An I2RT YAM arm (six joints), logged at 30 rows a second.
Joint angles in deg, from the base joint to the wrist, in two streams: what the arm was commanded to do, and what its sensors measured. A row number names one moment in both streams.
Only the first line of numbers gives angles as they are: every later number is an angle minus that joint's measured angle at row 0.
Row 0, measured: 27.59, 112.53, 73.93, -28.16, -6.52, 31.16
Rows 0 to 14, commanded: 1.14, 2.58, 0.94, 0.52, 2.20, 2.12; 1.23, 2.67, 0.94, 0.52, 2.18, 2.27; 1.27, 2.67, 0.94, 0.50, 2.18, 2.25; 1.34, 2.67, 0.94, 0.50, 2.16, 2.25; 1.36, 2.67, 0.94, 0.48, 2.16, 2.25; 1.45, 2.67, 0.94, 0.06, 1.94, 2.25; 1.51, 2.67, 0.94, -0.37, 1.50, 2.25; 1.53, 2.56, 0.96, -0.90, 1.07, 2.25; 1.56, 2.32, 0.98, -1.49, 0.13, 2.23; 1.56, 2.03, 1.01, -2.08, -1.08, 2.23; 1.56, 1.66, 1.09, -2.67, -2.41, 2.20; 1.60, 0.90, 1.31, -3.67, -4.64, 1.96; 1.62, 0.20, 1.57, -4.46, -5.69, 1.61; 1.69, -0.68, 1.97, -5.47, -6.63, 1.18; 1.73, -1.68, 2.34, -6.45, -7.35, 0.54
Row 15, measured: 0.53, 1.90, 1.38, -4.40, -3.00, 2.60
